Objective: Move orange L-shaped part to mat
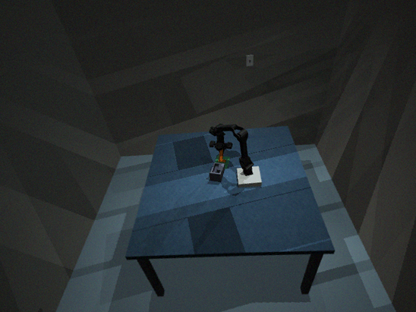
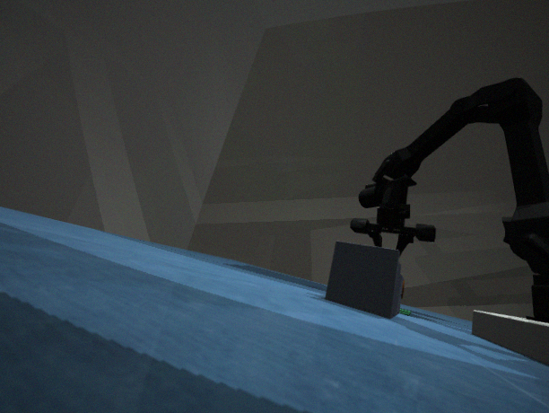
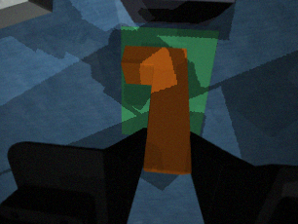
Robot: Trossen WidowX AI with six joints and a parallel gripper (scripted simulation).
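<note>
Right now my gripper tip is 1 cm short of the green mat, 2 cm to the right of it and 11 cm above it. Round my gripper tip: orange L-shaped part: 3 cm to the left, 3 cm below.
</note>
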